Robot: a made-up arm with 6 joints. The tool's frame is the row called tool.
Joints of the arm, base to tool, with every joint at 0 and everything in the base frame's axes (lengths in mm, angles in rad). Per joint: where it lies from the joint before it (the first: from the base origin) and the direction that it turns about. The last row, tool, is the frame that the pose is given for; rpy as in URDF.
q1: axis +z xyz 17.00 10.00 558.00
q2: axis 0.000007 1 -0.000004 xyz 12.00 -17.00 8.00
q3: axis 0.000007 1 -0.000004 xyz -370.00 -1.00 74.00
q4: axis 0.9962 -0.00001 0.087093 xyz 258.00 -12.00 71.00
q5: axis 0.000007 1 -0.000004 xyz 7.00 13.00 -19.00
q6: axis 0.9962 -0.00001 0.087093 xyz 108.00 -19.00 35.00
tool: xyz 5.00 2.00 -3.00 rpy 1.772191 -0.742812 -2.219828
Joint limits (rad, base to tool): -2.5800..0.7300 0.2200..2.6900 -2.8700..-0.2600 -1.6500..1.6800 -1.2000..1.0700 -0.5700..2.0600
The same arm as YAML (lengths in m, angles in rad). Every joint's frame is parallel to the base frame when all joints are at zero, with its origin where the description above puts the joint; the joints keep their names.
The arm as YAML. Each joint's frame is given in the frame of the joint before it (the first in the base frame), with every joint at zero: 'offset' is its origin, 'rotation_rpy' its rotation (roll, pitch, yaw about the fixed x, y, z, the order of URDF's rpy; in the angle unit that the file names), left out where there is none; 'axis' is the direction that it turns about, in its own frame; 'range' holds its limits. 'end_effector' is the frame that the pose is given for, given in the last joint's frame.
length_unit: m
angle_unit: rad
chain:
  - id: q1
    offset: [0.017, 0.01, 0.558]
    axis: "+z"
    range: [-2.58, 0.73]
  - id: q2
    offset: [0.012, -0.017, 0.008]
    axis: "+y"
    range: [0.22, 2.69]
  - id: q3
    offset: [-0.37, -0.001, 0.074]
    axis: "+y"
    range: [-2.87, -0.26]
  - id: q4
    offset: [0.258, -0.012, 0.071]
    axis: [0.9962, 0.0, 0.0871]
    range: [-1.65, 1.68]
  - id: q5
    offset: [0.007, 0.013, -0.019]
    axis: "+y"
    range: [-1.2, 1.07]
  - id: q6
    offset: [0.108, -0.019, 0.035]
    axis: [0.9962, 0.0, 0.0871]
    range: [-0.57, 2.06]
end_effector:
  offset: [0.005, 0.002, -0.003]
  rotation_rpy: [1.7722, -0.7428, -2.2198]

